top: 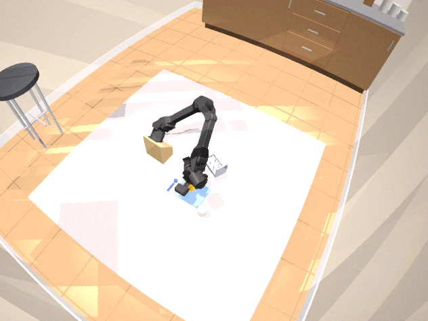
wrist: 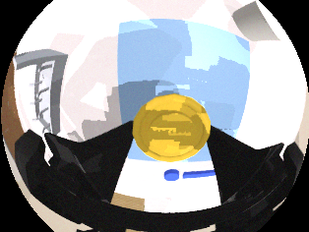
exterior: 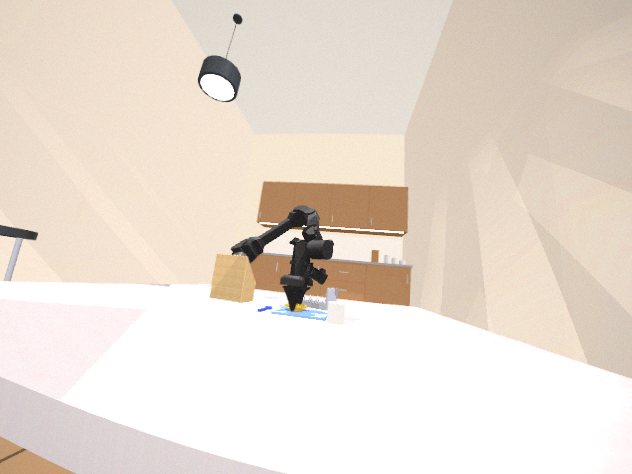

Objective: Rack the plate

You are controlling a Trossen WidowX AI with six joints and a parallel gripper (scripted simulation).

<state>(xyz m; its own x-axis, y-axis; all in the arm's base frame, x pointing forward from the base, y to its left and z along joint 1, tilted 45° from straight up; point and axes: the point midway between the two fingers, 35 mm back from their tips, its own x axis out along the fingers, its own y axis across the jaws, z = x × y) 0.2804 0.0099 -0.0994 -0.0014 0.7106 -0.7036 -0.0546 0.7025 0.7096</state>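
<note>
Now: gripper tip 30 mm short of the light blue mat and 10 mm to the left of it. Round my gripper tip: blue spoon: 80 mm behind, 40 mm to the right; white cup: 130 mm ahead, 80 mm to the right, 20 mm above; yellow plate: 10 mm above.
</note>
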